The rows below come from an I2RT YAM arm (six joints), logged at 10 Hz.
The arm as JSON. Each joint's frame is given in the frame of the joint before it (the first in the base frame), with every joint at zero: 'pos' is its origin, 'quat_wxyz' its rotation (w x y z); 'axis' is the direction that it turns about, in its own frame. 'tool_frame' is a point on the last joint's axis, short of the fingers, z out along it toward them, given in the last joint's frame.
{
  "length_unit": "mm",
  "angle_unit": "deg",
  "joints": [
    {
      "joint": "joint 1",
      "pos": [
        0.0,
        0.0,
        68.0
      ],
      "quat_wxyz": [
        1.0,
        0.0,
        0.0,
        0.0
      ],
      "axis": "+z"
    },
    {
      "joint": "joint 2",
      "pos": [
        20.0,
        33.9,
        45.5
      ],
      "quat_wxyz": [
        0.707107,
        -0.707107,
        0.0,
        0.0
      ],
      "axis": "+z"
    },
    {
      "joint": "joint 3",
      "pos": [
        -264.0,
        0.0,
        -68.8
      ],
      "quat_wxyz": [
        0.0,
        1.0,
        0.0,
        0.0
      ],
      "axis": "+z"
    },
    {
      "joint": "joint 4",
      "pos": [
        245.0,
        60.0,
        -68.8
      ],
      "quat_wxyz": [
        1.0,
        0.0,
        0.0,
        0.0
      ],
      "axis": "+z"
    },
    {
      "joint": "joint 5",
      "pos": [
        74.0,
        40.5,
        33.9
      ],
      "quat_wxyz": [
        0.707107,
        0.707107,
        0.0,
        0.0
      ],
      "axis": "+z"
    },
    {
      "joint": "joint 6",
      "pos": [
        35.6,
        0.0,
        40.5
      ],
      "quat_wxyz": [
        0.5,
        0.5,
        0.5,
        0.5
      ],
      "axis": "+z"
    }
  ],
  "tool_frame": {
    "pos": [
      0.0,
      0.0,
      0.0
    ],
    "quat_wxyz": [
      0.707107,
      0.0,
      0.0,
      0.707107
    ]
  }
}
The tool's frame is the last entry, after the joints.
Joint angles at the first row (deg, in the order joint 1, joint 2, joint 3, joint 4, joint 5, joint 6):
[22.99, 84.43, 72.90, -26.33, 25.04, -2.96]
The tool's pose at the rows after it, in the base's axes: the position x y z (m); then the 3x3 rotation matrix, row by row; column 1 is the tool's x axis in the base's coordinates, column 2 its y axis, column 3 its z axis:
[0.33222 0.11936 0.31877], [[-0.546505 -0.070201 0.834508], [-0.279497 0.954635 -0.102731], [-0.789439 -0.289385 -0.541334]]
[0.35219 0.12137 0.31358], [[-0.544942 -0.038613 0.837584], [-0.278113 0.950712 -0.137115], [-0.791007 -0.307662 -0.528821]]
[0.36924 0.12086 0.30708], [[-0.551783 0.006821 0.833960], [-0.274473 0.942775 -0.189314], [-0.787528 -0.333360 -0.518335]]
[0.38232 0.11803 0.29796], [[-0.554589 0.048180 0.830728], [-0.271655 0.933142 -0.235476], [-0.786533 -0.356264 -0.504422]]
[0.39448 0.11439 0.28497], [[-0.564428 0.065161 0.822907], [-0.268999 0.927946 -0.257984], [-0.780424 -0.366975 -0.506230]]
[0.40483 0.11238 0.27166], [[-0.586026 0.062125 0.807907], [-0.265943 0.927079 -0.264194], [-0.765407 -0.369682 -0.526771]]
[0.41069 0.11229 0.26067], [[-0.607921 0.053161 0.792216], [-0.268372 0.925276 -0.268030], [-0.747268 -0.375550 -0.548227]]
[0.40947 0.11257 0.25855], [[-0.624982 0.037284 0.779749], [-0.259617 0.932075 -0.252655], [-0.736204 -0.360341 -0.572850]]
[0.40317 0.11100 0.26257], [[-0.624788 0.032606 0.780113], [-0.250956 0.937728 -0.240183], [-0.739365 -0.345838 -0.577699]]
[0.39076 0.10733 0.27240], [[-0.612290 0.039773 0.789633], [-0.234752 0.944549 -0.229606], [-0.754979 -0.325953 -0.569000]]
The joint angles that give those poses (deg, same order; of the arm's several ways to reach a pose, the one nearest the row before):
[22.13, 88.87, 76.13, -23.66, 24.17, -3.33]
[21.39, 93.05, 78.99, -21.87, 25.67, -3.83]
[20.60, 96.68, 81.39, -20.69, 28.07, -4.08]
[19.72, 99.33, 82.18, -18.52, 30.13, -4.55]
[18.70, 101.96, 82.44, -16.48, 30.54, -4.92]
[17.94, 104.60, 83.20, -16.07, 30.02, -4.80]
[17.67, 106.49, 83.67, -16.32, 29.72, -4.70]
[17.67, 106.58, 83.85, -17.95, 28.51, -3.77]
[17.66, 105.02, 82.81, -18.54, 27.75, -3.21]
[17.67, 101.70, 80.66, -18.77, 27.28, -2.44]

